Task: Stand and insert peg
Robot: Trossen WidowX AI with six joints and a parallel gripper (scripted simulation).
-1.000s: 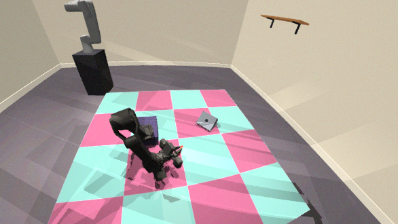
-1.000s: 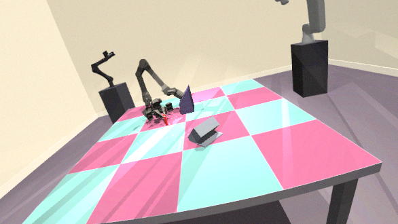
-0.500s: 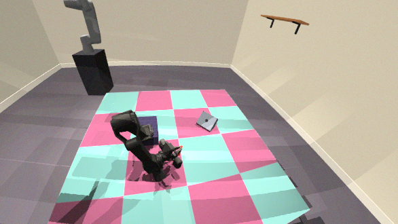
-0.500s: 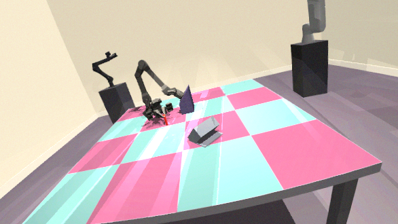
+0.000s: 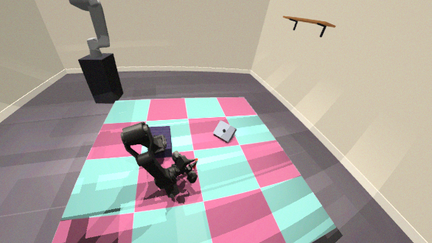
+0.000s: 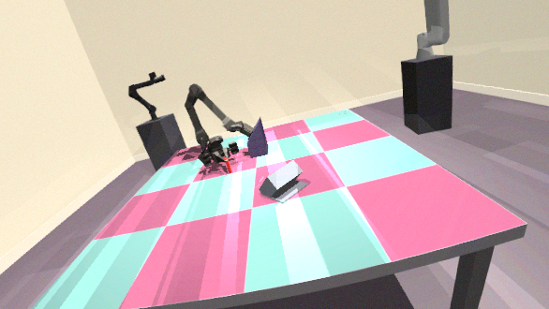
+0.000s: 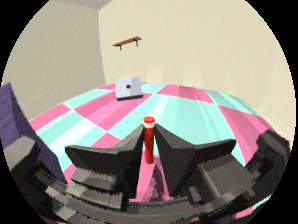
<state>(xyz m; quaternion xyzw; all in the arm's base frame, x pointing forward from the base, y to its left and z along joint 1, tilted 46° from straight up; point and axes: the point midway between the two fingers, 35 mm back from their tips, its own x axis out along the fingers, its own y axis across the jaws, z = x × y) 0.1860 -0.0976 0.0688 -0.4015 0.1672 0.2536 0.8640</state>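
The red peg is 1 cm below my gripper tip. Round my gripper tip: sloped grey panel: 26 cm to the left, 22 cm ahead, 3 cm below.
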